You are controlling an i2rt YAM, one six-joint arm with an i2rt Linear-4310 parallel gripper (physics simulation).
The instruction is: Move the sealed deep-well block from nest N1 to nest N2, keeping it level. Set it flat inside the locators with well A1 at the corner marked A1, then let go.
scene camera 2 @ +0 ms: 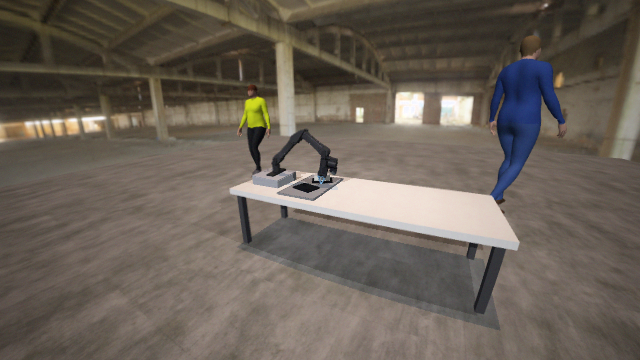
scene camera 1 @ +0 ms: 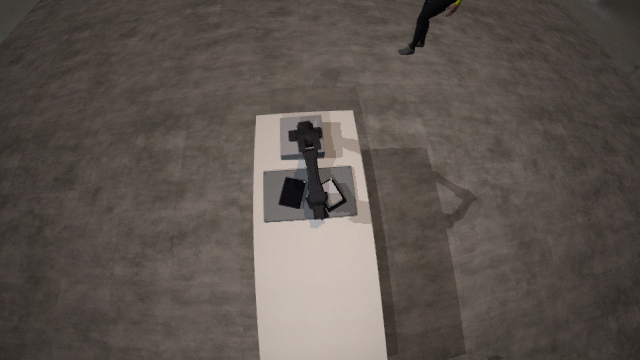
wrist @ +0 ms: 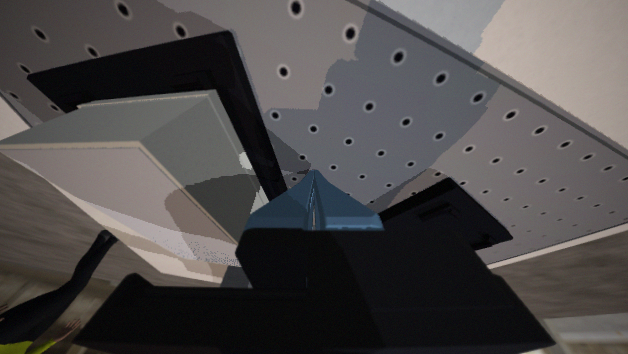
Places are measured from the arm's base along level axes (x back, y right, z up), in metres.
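Pixels of known places: gripper, between the fingertips: [scene camera 2: 320, 183] [wrist: 314, 176]; arm's base, origin of its link: [scene camera 2: 276, 172].
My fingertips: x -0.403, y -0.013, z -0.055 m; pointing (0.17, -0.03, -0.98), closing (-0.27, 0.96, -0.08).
Note:
For each thing: its top centre in the pictures, then the offset to it from my fingertips. Level surfaces: height alone.
- pale deep-well block, centre of its top: [wrist: 169, 233] [scene camera 1: 330, 192] dx +0.024, dy -0.079, dz +0.054 m
- second black nest, centre of its top: [wrist: 406, 251] [scene camera 1: 292, 192] [scene camera 2: 306, 186] dx +0.065, dy +0.128, dz +0.013 m
- perforated grey board, centre of its top: [wrist: 331, 215] [scene camera 1: 309, 192] [scene camera 2: 312, 184] dx +0.053, dy +0.034, dz -0.004 m
- long white table, height of its surface: dz -0.018 m
The pale deep-well block [scene camera 1: 335, 194] [wrist: 100, 170] sits in a black nest [scene camera 1: 337, 207] [wrist: 200, 55], at the right of the grey board in scene camera 1. A second black nest [scene camera 1: 292, 193] [scene camera 2: 306, 188] [wrist: 480, 225] lies empty at the board's left. Nest labels and the A1 corner mark are not readable. My gripper [scene camera 2: 321, 180] [wrist: 314, 176] is shut and empty, its blue fingertips together. They are low over the board, beside the block and outside it, on the side toward the empty nest. In scene camera 1 the arm hides the fingertips and part of the block.
The perforated grey board [scene camera 1: 272, 212] [wrist: 375, 130] lies on a long white table [scene camera 1: 315, 280] [scene camera 2: 425, 205]. The arm's grey base block [scene camera 1: 287, 150] [scene camera 2: 265, 180] stands behind it. A person in yellow [scene camera 2: 256, 112] and one in blue [scene camera 2: 522, 95] are beyond the table.

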